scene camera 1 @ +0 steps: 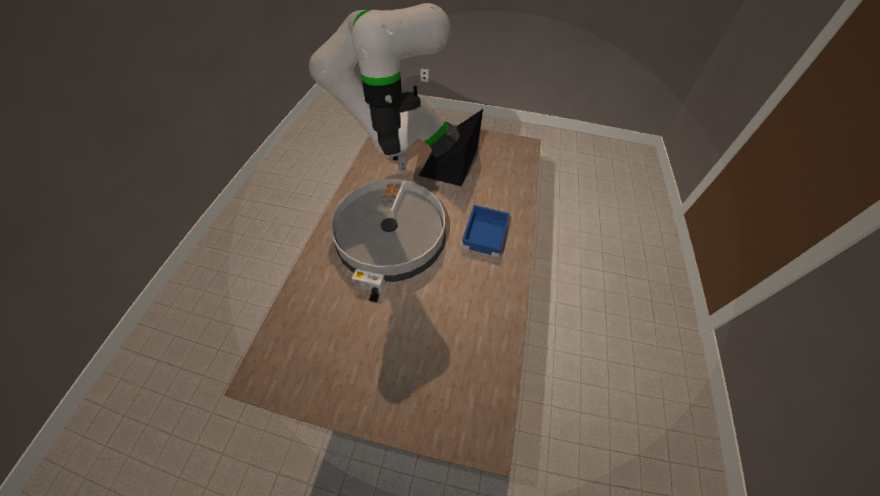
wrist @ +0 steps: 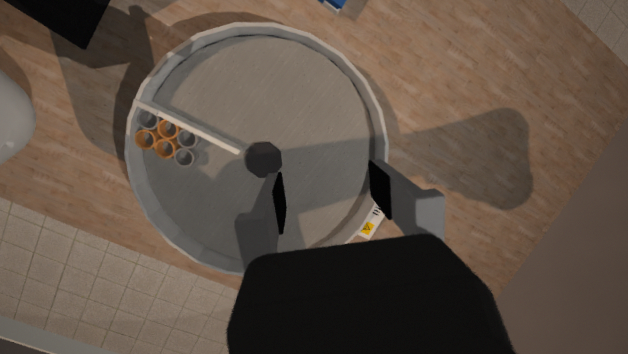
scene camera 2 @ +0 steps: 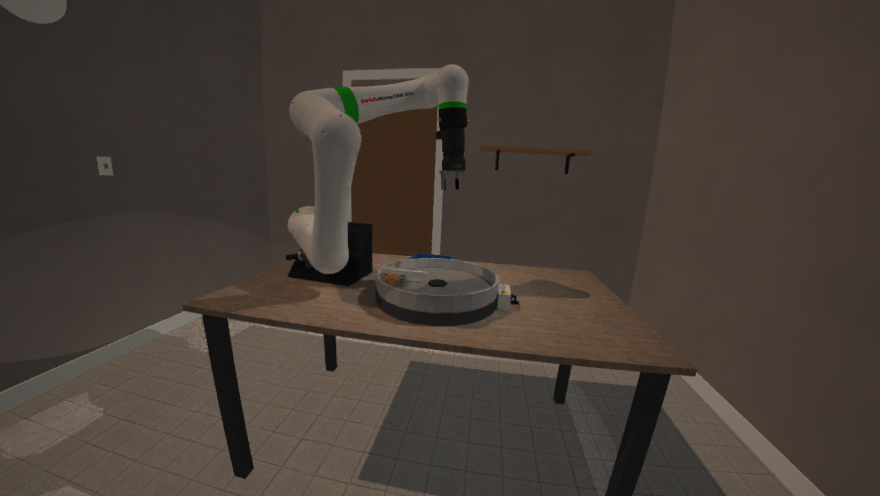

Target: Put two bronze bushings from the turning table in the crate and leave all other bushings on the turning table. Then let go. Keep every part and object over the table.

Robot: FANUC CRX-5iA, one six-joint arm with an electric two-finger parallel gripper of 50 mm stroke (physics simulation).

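Frame: origin at the arm's base, x ahead, y left, z up, level; centimetres.
Where they show: gripper, fingertip midpoint: [scene camera 1: 399,164] [wrist: 326,184] [scene camera 2: 450,189]; arm's base, origin of the base link: [scene camera 1: 447,145].
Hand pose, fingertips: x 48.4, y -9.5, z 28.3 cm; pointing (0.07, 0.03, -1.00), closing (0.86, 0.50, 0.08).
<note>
Things, the pixels of their top centre, and the offset from my fingertips. "*": a spot on its surface instead.
- bronze cluster, surface spot: [scene camera 1: 391,189] * dx -19.8, dy -9.7, dz -31.0 cm
- blue crate, middle of its top: [scene camera 1: 486,226] [scene camera 2: 431,258] dx -8.4, dy +29.7, dz -33.3 cm
- thin white divider, surface spot: [wrist: 200,132] [scene camera 1: 397,198] * dx -13.5, dy -5.7, dz -29.0 cm
- dark hub, middle of its top: [wrist: 264,160] [scene camera 2: 437,282] [scene camera 1: 389,224] dx -2.8, dy -7.0, dz -32.2 cm
- white control box, surface spot: [scene camera 2: 504,296] * dx +19.8, dy -14.3, dz -33.3 cm
The round grey turning table [scene camera 1: 419,237] [scene camera 2: 437,301] [wrist: 300,90] has a raised rim. Three bronze bushings [wrist: 138,143] [wrist: 161,133] [wrist: 159,153] stand upright on it, by the rim and the white divider. Three grey bushings [wrist: 140,123] [wrist: 180,143] [wrist: 178,161] stand close among them. In scene camera 1 the bronze cluster [scene camera 1: 391,189] lies at the far side. The blue crate [scene camera 1: 483,248] [scene camera 2: 432,256] [wrist: 336,3] looks empty in scene camera 1. My gripper [scene camera 1: 399,162] [scene camera 2: 449,183] [wrist: 326,184] is open and empty, high above the turning table, away from the bushings.
The thin white divider [scene camera 1: 399,198] [wrist: 200,132] runs from the rim toward the dark hub [scene camera 1: 388,224] [scene camera 2: 437,283] [wrist: 263,159]. A white control box [scene camera 1: 367,279] [scene camera 2: 504,296] adjoins the turning table. The black arm mount [scene camera 1: 452,163] [scene camera 2: 360,252] stands on the wooden table.
</note>
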